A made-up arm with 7 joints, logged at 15 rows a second.
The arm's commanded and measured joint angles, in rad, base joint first. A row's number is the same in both.
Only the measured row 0 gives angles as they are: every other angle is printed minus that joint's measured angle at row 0.
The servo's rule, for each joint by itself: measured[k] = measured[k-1] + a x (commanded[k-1-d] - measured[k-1]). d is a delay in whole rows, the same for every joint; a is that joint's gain. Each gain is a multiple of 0.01, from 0.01 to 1. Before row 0 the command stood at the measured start. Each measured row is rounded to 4 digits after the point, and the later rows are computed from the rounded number. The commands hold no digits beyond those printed.
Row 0, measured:
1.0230 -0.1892 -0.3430 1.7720 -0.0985 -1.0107 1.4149
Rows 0 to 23, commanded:
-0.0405 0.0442 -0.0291 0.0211 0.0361 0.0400 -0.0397
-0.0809 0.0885 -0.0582 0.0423 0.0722 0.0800 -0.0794
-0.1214 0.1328 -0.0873 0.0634 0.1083 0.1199 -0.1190
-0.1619 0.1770 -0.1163 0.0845 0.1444 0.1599 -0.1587
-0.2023 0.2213 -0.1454 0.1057 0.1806 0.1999 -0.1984
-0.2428 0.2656 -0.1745 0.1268 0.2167 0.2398 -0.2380
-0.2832 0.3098 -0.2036 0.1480 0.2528 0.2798 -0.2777
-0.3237 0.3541 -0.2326 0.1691 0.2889 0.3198 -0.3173
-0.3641 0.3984 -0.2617 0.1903 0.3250 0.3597 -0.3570
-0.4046 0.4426 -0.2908 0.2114 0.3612 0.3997 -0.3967
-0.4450 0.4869 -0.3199 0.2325 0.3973 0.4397 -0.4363
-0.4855 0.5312 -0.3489 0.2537 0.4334 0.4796 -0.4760
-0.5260 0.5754 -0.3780 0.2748 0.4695 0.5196 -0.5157
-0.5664 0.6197 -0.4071 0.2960 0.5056 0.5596 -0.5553
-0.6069 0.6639 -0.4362 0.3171 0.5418 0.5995 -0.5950
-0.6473 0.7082 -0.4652 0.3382 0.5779 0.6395 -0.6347
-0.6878 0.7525 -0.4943 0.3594 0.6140 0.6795 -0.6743
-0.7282 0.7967 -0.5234 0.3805 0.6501 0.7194 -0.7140
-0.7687 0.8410 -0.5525 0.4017 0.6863 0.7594 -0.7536
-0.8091 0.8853 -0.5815 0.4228 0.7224 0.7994 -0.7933
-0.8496 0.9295 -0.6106 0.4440 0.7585 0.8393 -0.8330
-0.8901 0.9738 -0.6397 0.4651 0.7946 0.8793 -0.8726
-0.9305 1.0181 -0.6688 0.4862 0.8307 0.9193 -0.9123
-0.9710 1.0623 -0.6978 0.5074 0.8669 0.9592 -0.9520
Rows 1 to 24, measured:
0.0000 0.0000 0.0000 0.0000 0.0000 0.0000 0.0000
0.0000 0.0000 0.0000 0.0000 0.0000 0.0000 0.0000
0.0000 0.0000 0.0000 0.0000 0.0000 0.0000 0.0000
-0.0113 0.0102 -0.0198 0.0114 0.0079 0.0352 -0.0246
-0.0308 0.0282 -0.0459 0.0281 0.0220 0.0746 -0.0586
-0.0562 0.0523 -0.0741 0.0472 0.0410 0.1145 -0.0960
-0.0858 0.0810 -0.1028 0.0673 0.0637 0.1545 -0.1349
-0.1184 0.1133 -0.1318 0.0880 0.0894 0.1945 -0.1743
-0.1532 0.1483 -0.1608 0.1090 0.1174 0.2344 -0.2138
-0.1896 0.1854 -0.1899 0.1301 0.1472 0.2744 -0.2534
-0.2271 0.2242 -0.2189 0.1512 0.1784 0.3144 -0.2930
-0.2655 0.2643 -0.2480 0.1723 0.2107 0.3543 -0.3327
-0.3044 0.3053 -0.2771 0.1934 0.2438 0.3943 -0.3724
-0.3438 0.3471 -0.3062 0.2145 0.2776 0.4343 -0.4120
-0.3835 0.3894 -0.3352 0.2357 0.3119 0.4742 -0.4517
-0.4234 0.4322 -0.3643 0.2568 0.3466 0.5142 -0.4914
-0.4634 0.4753 -0.3934 0.2780 0.3816 0.5542 -0.5310
-0.5036 0.5187 -0.4225 0.2991 0.4168 0.5941 -0.5707
-0.5438 0.5623 -0.4515 0.3202 0.4522 0.6341 -0.6104
-0.5841 0.6060 -0.4806 0.3414 0.4878 0.6741 -0.6500
-0.6244 0.6499 -0.5097 0.3625 0.5235 0.7140 -0.6897
-0.6648 0.6939 -0.5388 0.3837 0.5593 0.7540 -0.7293
-0.7052 0.7379 -0.5678 0.4048 0.5952 0.7940 -0.7690
-0.7456 0.7820 -0.5969 0.4260 0.6311 0.8339 -0.8087
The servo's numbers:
d 3
a 0.28 0.23 0.68 0.54 0.22 0.88 0.62

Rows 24 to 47, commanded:
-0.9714 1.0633 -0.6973 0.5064 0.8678 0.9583 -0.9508
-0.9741 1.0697 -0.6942 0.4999 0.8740 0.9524 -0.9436
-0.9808 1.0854 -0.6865 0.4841 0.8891 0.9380 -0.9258
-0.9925 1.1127 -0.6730 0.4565 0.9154 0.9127 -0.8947
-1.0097 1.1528 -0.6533 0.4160 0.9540 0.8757 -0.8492
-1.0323 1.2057 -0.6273 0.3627 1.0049 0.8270 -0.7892
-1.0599 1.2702 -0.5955 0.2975 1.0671 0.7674 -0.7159
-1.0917 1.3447 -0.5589 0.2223 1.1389 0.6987 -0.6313
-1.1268 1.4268 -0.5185 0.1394 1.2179 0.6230 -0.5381
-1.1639 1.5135 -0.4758 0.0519 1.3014 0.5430 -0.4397
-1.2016 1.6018 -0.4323 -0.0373 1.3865 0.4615 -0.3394
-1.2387 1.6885 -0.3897 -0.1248 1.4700 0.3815 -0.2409
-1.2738 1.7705 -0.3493 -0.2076 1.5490 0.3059 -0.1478
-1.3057 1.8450 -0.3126 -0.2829 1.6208 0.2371 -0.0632
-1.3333 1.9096 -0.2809 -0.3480 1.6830 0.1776 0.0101
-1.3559 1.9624 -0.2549 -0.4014 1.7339 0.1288 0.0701
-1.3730 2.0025 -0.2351 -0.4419 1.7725 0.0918 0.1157
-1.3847 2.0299 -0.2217 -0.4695 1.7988 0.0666 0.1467
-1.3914 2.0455 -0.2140 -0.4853 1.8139 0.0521 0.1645
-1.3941 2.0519 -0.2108 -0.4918 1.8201 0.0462 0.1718
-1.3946 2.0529 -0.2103 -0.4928 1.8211 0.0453 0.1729
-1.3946 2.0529 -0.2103 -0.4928 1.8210 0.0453 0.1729
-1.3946 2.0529 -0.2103 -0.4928 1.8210 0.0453 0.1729
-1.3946 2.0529 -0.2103 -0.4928 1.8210 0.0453 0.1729
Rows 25 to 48, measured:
-0.7861 0.8261 -0.6260 0.4471 0.6671 0.8739 -0.8483
-0.8265 0.8703 -0.6551 0.4682 0.7031 0.9139 -0.8880
-0.8670 0.9145 -0.6841 0.4894 0.7391 0.9538 -0.9277
-0.8962 0.9487 -0.6931 0.4986 0.7674 0.9578 -0.9420
-0.9180 0.9765 -0.6938 0.4993 0.7909 0.9530 -0.9430
-0.9356 1.0015 -0.6888 0.4911 0.8125 0.9398 -0.9323
-0.9515 1.0271 -0.6781 0.4724 0.8351 0.9160 -0.9090
-0.9678 1.0560 -0.6612 0.4419 0.8613 0.8805 -0.8719
-0.9859 1.0904 -0.6381 0.3991 0.8929 0.8334 -0.8206
-1.0066 1.1318 -0.6091 0.3442 0.9312 0.7753 -0.7557
-1.0304 1.1808 -0.5750 0.2784 0.9769 0.7079 -0.6786
-1.0574 1.2374 -0.5366 0.2033 1.0299 0.6332 -0.5915
-1.0872 1.3009 -0.4953 0.1215 1.0896 0.5538 -0.4974
-1.1192 1.3701 -0.4525 0.0357 1.1549 0.4726 -0.3994
-1.1527 1.4433 -0.4098 -0.0510 1.2242 0.3924 -0.3011
-1.1866 1.5186 -0.3687 -0.1356 1.2957 0.3163 -0.2061
-1.2199 1.5937 -0.3306 -0.2151 1.3672 0.2466 -0.1175
-1.2517 1.6664 -0.2968 -0.2869 1.4367 0.1859 -0.0384
-1.2809 1.7345 -0.2683 -0.3487 1.5021 0.1357 0.0289
-1.3067 1.7961 -0.2457 -0.3990 1.5616 0.0971 0.0827
-1.3285 1.8499 -0.2294 -0.4371 1.6138 0.0703 0.1224
-1.3461 1.8949 -0.2189 -0.4631 1.6578 0.0543 0.1485
-1.3595 1.9310 -0.2134 -0.4786 1.6935 0.0472 0.1629
-1.3693 1.9590 -0.2113 -0.4863 1.7216 0.0455 0.1691

